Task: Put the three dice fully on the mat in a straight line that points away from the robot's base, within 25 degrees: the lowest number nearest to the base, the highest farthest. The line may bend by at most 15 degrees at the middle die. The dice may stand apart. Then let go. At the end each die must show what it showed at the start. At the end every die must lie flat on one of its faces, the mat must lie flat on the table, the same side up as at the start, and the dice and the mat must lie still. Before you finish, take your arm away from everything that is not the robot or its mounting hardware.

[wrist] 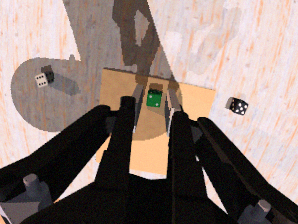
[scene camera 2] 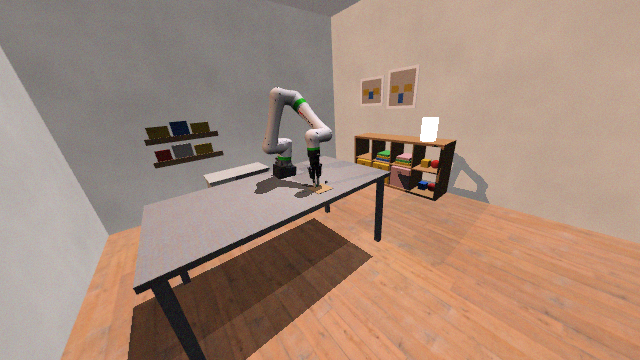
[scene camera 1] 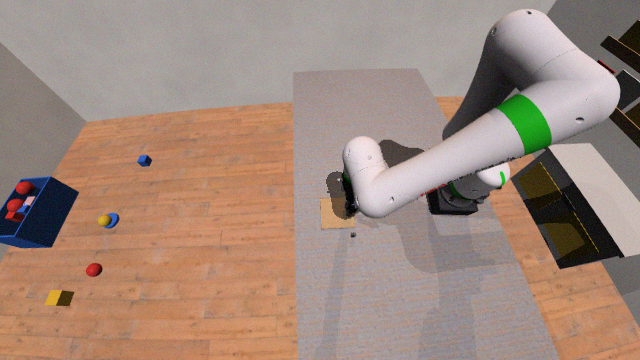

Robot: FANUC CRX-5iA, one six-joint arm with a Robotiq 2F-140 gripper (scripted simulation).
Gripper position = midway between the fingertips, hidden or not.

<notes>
In view: my gripper (wrist: 154, 97) and a tan mat (scene camera 1: 333, 214).
The tan mat shows as well in the wrist view (wrist: 149, 153).
</notes>
